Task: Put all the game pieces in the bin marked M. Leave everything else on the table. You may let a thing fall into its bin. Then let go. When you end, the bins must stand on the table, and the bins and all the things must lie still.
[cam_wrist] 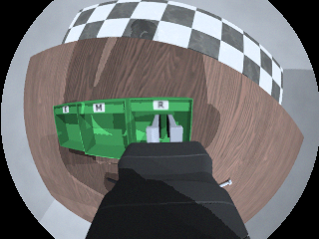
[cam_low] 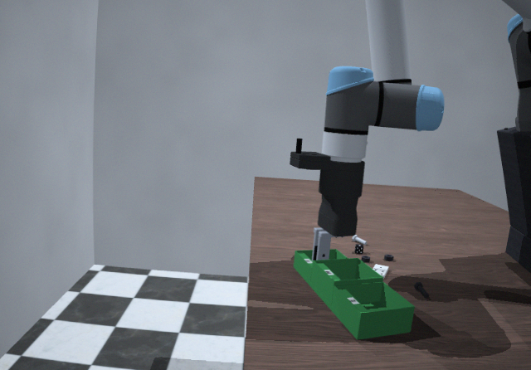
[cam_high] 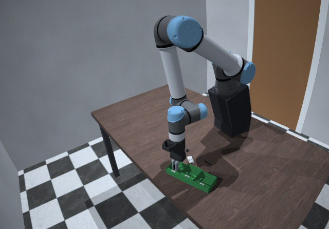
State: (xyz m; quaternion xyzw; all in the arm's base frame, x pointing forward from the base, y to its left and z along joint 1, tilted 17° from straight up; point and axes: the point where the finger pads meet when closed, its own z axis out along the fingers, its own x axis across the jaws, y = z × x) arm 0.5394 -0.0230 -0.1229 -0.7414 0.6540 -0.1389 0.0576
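The green bin lies 10 mm behind my hand, 90 mm to the left of it and 10 mm below it. Also, from my hand: black die (120 mm behind, 110 mm to the right, 30 mm below); then black bolt (150 mm behind, 90 mm to the left, 30 mm below); then white domino (120 mm behind, 10 mm to the left, 30 mm below).
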